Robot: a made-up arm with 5 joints. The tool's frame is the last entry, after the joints.
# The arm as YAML. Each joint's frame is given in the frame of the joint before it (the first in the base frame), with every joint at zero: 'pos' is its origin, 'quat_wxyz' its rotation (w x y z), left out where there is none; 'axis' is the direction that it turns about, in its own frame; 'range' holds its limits. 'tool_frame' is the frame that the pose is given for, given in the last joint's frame.
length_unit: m
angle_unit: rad
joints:
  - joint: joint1
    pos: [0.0, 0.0, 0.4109]
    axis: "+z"
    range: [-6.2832, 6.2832]
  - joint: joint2
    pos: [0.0, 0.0, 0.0]
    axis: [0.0, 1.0, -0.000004]
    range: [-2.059, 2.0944]
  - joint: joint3
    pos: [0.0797, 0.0, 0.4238]
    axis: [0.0, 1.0, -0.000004]
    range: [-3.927, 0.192]
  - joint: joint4
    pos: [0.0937, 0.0, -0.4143]
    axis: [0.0, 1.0, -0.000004]
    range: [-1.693, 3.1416]
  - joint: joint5
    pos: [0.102, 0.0, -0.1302]
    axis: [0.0, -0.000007, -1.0]
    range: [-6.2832, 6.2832]
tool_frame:
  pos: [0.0, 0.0, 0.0]
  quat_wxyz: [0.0, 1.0, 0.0, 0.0]
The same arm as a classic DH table. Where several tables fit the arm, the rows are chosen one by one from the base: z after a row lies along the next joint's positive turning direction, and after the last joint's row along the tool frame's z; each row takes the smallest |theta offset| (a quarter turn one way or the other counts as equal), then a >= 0, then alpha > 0; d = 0 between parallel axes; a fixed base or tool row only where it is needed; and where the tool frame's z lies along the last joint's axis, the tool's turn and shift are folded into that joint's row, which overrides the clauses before.
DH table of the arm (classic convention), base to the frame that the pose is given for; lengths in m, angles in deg. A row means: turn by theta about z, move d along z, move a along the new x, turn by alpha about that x. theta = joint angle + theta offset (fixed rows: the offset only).
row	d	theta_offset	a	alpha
joint1	0.4109	0	0	-90
joint2	0	-79.35	0.4312	0
joint3	0	-23.39	-0.4248	0
joint4	0	-77.26	-0.102	90
joint5	0.1302	180	0	0
Joint limits (deg, base to tool): -360..360 -117.97..120 -225..11 -97..180 -360..360

